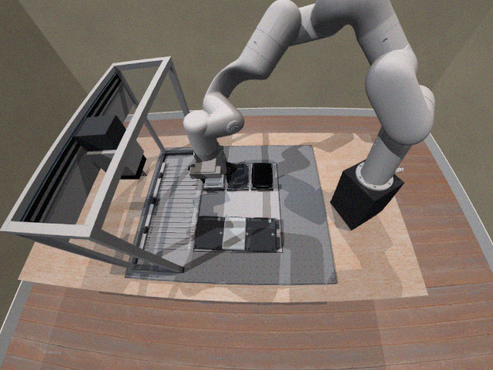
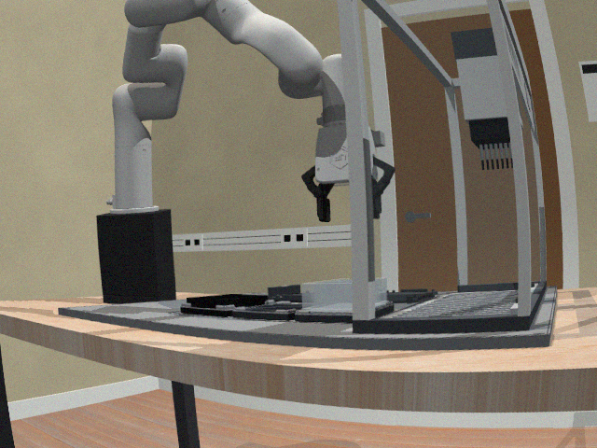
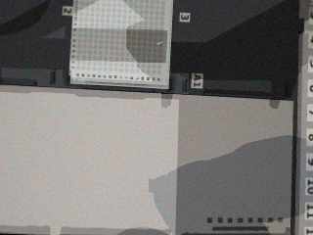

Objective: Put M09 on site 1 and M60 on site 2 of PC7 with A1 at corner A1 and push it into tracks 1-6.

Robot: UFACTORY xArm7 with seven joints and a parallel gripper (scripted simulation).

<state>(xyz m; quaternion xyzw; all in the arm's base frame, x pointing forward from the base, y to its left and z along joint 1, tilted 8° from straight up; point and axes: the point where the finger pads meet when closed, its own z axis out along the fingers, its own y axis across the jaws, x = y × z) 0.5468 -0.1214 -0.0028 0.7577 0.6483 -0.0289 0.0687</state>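
The deep-well block M09 lies 20 mm ahead of my hand, 120 mm to the right of it and 130 mm below it. Also, from my hand: 384-well plate M60 (30 mm behind, 170 mm to the left, 140 mm below); then nest S2 (80 mm behind, 90 mm to the right, 150 mm below); then dark carrier PC7 (40 mm behind, 170 mm to the left, 140 mm below).
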